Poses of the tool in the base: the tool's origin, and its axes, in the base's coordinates. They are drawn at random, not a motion.
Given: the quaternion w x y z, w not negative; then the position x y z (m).
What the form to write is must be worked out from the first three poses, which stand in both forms.
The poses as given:
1: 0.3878 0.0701 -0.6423 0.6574 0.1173 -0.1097 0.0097
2: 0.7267 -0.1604 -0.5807 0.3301 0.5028 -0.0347 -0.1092
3: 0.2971 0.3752 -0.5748 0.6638 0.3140 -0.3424 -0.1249
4: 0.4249 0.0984 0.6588 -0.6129 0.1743 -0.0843 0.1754
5: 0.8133 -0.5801 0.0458 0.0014 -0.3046 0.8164 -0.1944
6: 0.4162 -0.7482 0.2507 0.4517 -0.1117 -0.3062 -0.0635
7: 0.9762 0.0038 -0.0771 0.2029 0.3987 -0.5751 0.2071
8: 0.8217 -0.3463 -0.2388 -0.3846 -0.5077 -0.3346 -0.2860
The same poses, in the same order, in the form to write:
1: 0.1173 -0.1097 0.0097 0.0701 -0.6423 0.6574 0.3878
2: 0.5028 -0.0347 -0.1092 -0.1604 -0.5807 0.3301 0.7267
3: 0.3140 -0.3424 -0.1249 0.3752 -0.5748 0.6638 0.2971
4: 0.1743 -0.0843 0.1754 0.0984 0.6588 -0.6129 0.4249
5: -0.3046 0.8164 -0.1944 -0.5801 0.0458 0.0014 0.8133
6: -0.1117 -0.3062 -0.0635 -0.7482 0.2507 0.4517 0.4162
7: 0.3987 -0.5751 0.2071 0.0038 -0.0771 0.2029 0.9762
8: -0.5077 -0.3346 -0.2860 -0.3463 -0.2388 -0.3846 0.8217
